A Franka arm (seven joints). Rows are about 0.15 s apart.
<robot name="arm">
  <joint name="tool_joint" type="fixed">
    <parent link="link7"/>
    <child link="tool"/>
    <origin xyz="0 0 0.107" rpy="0 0 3.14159"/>
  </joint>
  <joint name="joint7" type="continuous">
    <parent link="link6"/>
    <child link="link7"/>
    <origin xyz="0 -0.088 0" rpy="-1.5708 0 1.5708"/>
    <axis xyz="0 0 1"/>
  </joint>
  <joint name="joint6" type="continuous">
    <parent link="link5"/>
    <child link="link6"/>
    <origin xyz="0 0 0" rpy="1.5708 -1.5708 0"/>
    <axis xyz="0 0 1"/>
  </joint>
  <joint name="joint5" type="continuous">
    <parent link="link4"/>
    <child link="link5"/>
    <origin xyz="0.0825 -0.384 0" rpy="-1.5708 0 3.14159"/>
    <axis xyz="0 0 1"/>
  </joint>
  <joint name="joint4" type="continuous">
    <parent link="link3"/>
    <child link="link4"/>
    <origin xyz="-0.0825 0 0" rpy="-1.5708 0 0"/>
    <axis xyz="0 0 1"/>
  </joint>
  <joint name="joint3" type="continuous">
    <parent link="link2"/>
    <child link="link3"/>
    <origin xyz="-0.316 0 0" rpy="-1.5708 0 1.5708"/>
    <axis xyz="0 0 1"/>
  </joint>
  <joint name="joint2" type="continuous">
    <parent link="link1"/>
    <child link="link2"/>
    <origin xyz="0 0 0" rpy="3.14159 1.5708 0"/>
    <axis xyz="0 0 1"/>
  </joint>
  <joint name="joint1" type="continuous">
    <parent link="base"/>
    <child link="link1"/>
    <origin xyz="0 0 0.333" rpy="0 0 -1.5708"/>
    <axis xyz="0 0 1"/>
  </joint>
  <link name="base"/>
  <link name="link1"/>
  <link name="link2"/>
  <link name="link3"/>
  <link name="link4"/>
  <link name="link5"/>
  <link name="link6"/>
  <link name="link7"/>
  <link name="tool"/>
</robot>
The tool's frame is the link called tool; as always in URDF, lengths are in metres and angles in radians. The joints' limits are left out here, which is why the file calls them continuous.
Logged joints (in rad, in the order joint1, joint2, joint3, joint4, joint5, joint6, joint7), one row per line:
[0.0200, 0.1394, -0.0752, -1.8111, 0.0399, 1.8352, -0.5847]
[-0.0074, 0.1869, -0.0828, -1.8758, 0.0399, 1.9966, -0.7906]
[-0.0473, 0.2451, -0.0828, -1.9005, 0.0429, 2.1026, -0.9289]
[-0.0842, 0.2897, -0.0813, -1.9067, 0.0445, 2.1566, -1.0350]
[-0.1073, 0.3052, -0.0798, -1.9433, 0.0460, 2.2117, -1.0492]
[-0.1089, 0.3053, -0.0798, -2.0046, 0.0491, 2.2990, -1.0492]
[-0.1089, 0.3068, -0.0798, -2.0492, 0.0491, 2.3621, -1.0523]
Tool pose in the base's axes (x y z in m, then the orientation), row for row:
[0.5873, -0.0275, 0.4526, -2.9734, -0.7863, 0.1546]
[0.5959, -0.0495, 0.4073, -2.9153, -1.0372, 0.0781]
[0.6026, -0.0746, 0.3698, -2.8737, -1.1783, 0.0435]
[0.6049, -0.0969, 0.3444, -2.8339, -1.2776, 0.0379]
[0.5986, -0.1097, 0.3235, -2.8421, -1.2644, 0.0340]
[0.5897, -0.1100, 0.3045, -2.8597, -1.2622, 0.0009]
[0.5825, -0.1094, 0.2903, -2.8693, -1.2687, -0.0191]
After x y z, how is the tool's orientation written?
As a rotation vector, in radians.
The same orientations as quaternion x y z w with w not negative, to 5 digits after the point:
[-0.96508, -0.25521, 0.05018, 0.03104]
[-0.94160, -0.33500, 0.02523, 0.02315]
[-0.92501, -0.37928, 0.01400, 0.01770]
[-0.91145, -0.41091, 0.01219, 0.01639]
[-0.91350, -0.40640, 0.01093, 0.01537]
[-0.91482, -0.40378, 0.00029, 0.00786]
[-0.91457, -0.40439, -0.00609, 0.00213]

